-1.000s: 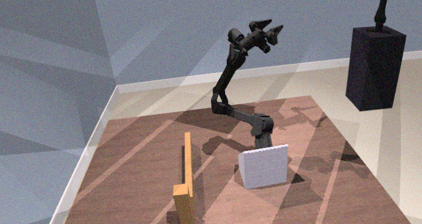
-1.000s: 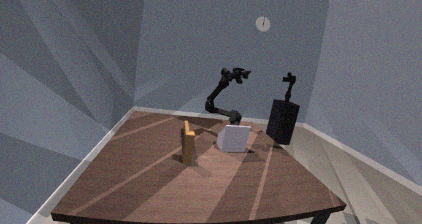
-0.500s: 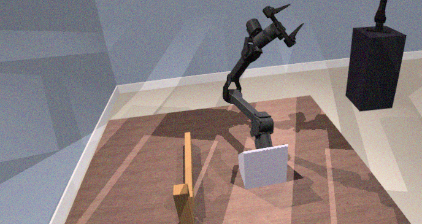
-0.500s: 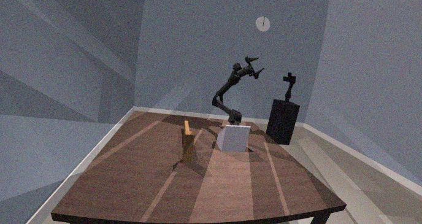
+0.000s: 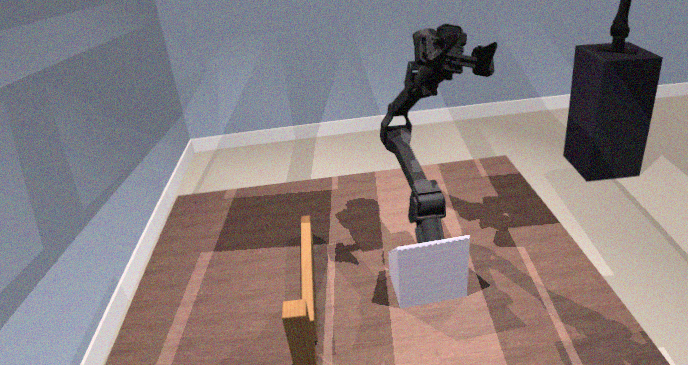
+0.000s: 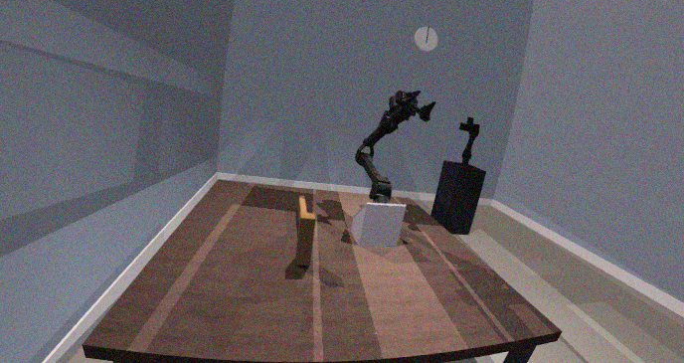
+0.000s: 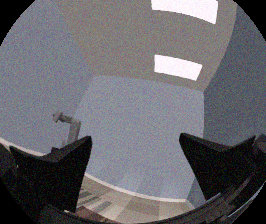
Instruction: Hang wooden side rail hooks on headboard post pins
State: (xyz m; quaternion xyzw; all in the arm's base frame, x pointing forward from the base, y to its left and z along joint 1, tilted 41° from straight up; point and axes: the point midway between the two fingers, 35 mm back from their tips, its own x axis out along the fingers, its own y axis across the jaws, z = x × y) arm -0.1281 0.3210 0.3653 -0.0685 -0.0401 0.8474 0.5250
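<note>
Right now my gripper tip is 420 mm short of the wooden headboard post, 210 mm to the right of it and 560 mm above it.
</note>
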